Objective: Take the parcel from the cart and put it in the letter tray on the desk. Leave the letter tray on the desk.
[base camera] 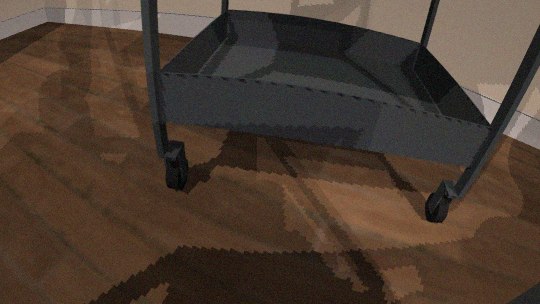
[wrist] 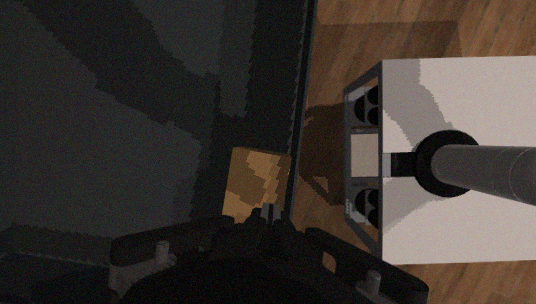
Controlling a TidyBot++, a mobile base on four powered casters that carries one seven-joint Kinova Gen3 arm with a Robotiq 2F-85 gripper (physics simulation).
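Seen in the pictures: gripper, fingertip midpoint: (wrist: 269, 215); arm's base at its link origin: (wrist: 450, 164).
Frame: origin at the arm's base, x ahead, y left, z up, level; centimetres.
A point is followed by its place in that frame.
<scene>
The parcel (wrist: 256, 177) @[x 42.6, y -3.6, z 31.8 cm] is a tan-brown box in the wrist view. It lies in the dark tray of the cart (wrist: 125, 165) @[x 58.2, y -4.5, z 26.6 cm] (base camera: 320, 107) @[x 38.6, y -7.9, z -21.8 cm], close to the tray's side wall. My gripper (wrist: 269, 215) @[x 41.5, y -0.9, z 33.5 cm] is shut and empty. Its fingertips overlap the lower edge of the parcel in the wrist view; whether they touch it cannot be told. The near end of the parcel is hidden behind the gripper. In the base camera view the cart's lower tray, posts and casters show, and the parcel does not. The letter tray and the desk do not show in either view.
My white mobile base (wrist: 480, 230) @[x -9.1, y 16.9, z -1.4 cm], with the arm's grey lower part (wrist: 482, 167) @[x 4.5, y -1.0, z 12.6 cm] on it, stands just beyond the cart's side wall in the wrist view. In the base camera view, cart casters (base camera: 176, 167) @[x 41.6, y 9.9, z -34.9 cm] (base camera: 438, 204) @[x 35.9, y -30.4, z -35.2 cm] stand on the wooden floor (base camera: 75, 225) @[x 31.9, y 26.1, z -39.6 cm]. A beige wall (base camera: 480, 45) @[x 75.4, y -60.4, z -17.6 cm] rises behind the cart.
</scene>
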